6 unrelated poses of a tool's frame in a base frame.
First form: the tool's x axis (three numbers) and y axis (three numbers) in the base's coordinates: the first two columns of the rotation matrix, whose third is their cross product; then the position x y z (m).
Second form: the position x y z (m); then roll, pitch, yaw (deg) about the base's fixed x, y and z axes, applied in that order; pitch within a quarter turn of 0, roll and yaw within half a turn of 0. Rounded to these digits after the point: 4 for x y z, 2 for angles.
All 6 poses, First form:
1: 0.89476 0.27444 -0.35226 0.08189 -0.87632 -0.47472 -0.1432 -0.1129 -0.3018
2: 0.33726 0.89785 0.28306 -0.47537 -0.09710 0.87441 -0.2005 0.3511 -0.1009
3: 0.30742 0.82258 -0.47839 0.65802 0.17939 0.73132 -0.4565 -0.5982 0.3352
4: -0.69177 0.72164 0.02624 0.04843 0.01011 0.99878 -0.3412 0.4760 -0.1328
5: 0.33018 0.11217 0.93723 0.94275 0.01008 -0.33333 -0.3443 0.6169 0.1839
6: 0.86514 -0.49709 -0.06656 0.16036 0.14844 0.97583 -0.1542 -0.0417 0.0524
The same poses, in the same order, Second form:
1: -0.1432 -0.1129 -0.3018 -149.52 20.63 17.05
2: -0.2005 0.3511 -0.1009 65.74 -16.44 69.41
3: -0.4565 -0.5982 0.3352 123.61 28.58 69.51
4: -0.3412 0.4760 -0.1328 92.40 -1.50 133.79
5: -0.3443 0.6169 0.1839 -107.08 -69.59 18.76
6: -0.1542 -0.0417 0.0524 77.96 3.82 -29.88
